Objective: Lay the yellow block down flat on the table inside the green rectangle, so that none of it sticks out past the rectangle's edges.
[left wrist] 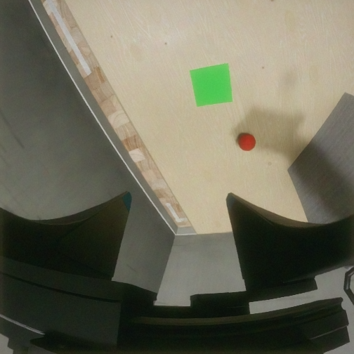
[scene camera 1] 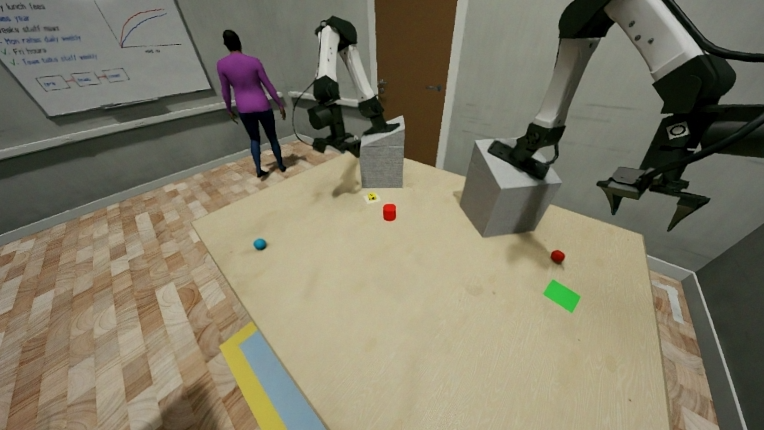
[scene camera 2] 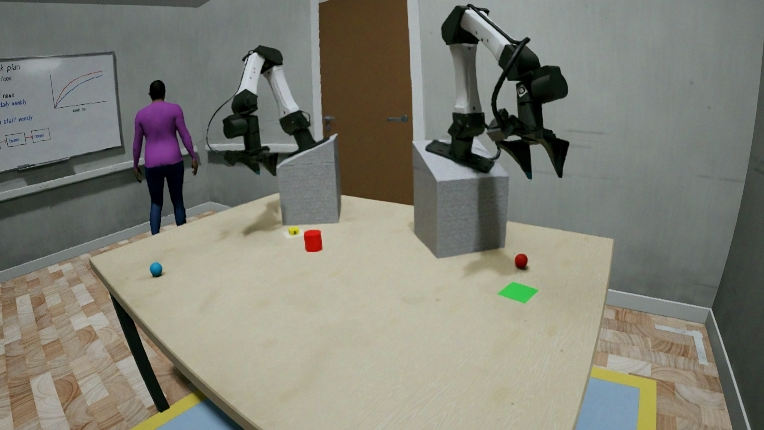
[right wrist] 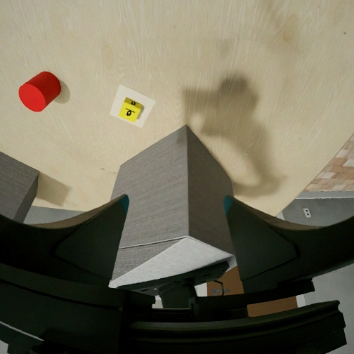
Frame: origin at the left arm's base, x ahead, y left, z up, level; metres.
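Where they show: left gripper, fingertip midpoint: [scene camera 1: 638, 222] [scene camera 2: 544, 178]; right gripper, fingertip midpoint: [scene camera 1: 351, 155] [scene camera 2: 266, 175]; left arm's base, link origin: [scene camera 1: 516, 159] [scene camera 2: 459, 157]; right arm's base, link origin: [scene camera 1: 381, 130] [scene camera 2: 308, 148].
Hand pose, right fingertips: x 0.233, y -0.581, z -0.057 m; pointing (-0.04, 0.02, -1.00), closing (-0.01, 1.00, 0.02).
Note:
Things, the pixels of their top centre, and the offset from my right fingertips. "spot": a spot on its surface instead.
- small yellow block, top centre: [scene camera 2: 293, 228] [scene camera 1: 372, 195] dx -0.022, dy +0.088, dz -0.179 m
- green rectangle, surface spot: [scene camera 2: 518, 292] [scene camera 1: 562, 295] spot: dx +0.005, dy +0.852, dz -0.197 m
- red cylinder, top centre: [scene camera 2: 312, 232] [scene camera 1: 389, 207] dx +0.036, dy +0.240, dz -0.147 m
- red ball, top centre: [scene camera 2: 521, 253] [scene camera 1: 560, 252] dx -0.134, dy +0.815, dz -0.160 m
- blue ball, top centre: [scene camera 2: 154, 262] [scene camera 1: 257, 239] dx +0.466, dy -0.021, dz -0.158 m
The small yellow block [scene camera 1: 372, 197] [scene camera 2: 293, 230] [right wrist: 130, 110] with black markings rests on a white square [right wrist: 146, 106] on the table, near the foot of the left-hand pedestal in the scene views. The green rectangle [scene camera 1: 561, 295] [scene camera 2: 518, 292] [left wrist: 211, 85] lies flat at the right side of the table, with bare green surface. My right gripper [scene camera 1: 337, 151] [scene camera 2: 265, 173] [right wrist: 176, 197] is open and empty, high above the table beside its pedestal, apart from the block. My left gripper [scene camera 1: 641, 221] [scene camera 2: 544, 176] [left wrist: 178, 194] is open and empty, high above the table.
A red cylinder [scene camera 1: 389, 212] [scene camera 2: 313, 240] [right wrist: 40, 91] stands near the block. A red ball [scene camera 1: 557, 256] [scene camera 2: 521, 261] [left wrist: 246, 141] lies near the rectangle. A blue ball [scene camera 1: 259, 244] [scene camera 2: 156, 269] lies at the table's left. Two grey pedestals carry the arms. A person stands behind.

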